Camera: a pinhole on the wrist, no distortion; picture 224 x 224 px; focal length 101.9 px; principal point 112.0 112.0 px. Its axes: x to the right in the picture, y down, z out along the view. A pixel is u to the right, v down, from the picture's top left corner.
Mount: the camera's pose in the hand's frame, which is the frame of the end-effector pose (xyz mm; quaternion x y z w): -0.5 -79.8 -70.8 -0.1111 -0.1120 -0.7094 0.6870
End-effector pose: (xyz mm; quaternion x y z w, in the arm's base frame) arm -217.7 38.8 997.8 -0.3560 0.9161 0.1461 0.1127
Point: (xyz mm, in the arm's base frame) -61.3 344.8 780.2
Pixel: 110 55
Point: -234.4 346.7 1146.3
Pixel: outside the picture
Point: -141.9 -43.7 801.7
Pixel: 180 143
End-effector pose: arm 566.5 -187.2 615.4 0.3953 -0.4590 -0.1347 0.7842
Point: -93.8 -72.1 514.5
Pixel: 114 23
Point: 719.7 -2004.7 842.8
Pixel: outside the picture
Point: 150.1 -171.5 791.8
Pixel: 88 86
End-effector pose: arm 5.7 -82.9 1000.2 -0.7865 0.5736 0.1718 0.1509
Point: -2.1 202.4 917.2
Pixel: 146 31
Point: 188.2 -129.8 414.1
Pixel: 155 183
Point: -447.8 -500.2 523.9
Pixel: 15 190
